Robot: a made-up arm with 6 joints.
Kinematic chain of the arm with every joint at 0, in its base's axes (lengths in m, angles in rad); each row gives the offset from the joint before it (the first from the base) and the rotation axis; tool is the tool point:
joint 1: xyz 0 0 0.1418 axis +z
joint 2: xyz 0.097 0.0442 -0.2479 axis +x
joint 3: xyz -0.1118 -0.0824 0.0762 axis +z
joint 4: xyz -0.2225 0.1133 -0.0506 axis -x
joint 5: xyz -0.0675 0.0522 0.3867 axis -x
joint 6: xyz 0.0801 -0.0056 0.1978 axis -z
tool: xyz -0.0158 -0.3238 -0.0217
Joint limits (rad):
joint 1: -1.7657..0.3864
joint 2: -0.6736..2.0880
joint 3: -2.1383..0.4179
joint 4: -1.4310..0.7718
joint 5: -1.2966..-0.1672
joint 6: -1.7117..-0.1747
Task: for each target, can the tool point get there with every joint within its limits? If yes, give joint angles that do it. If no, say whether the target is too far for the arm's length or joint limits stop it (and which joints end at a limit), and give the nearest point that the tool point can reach.
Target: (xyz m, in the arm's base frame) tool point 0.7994 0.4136 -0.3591
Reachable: no: joint limits stop it (at a limit: joint 1, joint 2, joint 4, joint 5, joint 6) | nearest point 0.4705 0.2807 -0.3383 | short by 0.355 m
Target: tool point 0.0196 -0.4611 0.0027
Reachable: yes | joints -0.2828 0.6744 0.2092 -0.6337 -0.5901 -1.4976
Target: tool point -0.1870 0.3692 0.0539
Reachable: yes | joints -1.4908 0.8651 -1.7463 -0.6546 -0.2909 -0.7199
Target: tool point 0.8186 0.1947 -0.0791
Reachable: no: joint limits stop it (at a limit: joint 2, joint 3, joint 4, joint 5, joint 6) | nearest point 0.6447 0.1533 -0.0808 | short by 0.179 m
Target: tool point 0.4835 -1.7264 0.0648
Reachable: no: too far | nearest point 0.1839 -0.6567 -0.0380 | short by 1.116 m
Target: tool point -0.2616 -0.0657 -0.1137
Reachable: yes | joints -0.5984 1.8425 -1.9390 -0.1814 -0.8838 -0.4866
